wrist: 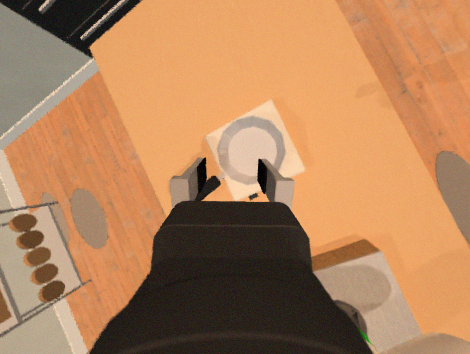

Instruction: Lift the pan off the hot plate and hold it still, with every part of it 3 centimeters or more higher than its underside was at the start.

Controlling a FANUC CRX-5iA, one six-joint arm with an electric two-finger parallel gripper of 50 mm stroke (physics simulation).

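The pan is round and light grey with a darker grey rim, seen from above in the upper middle of the wrist view. It sits on the square, cream-white hot plate. The pan's black handle points down and left, and its far end is hidden by the gripper. My gripper is open and empty, seen above the scene. Its left finger overlaps the view of the handle, and its right finger overlaps the lower right part of the pan. Height above the pan is hard to tell.
The hot plate stands on an orange table top. A grey-topped block with a brown side is at the lower right, with a green bit near it. A black slatted object is at the upper left. A rack with several brown round things is at the left.
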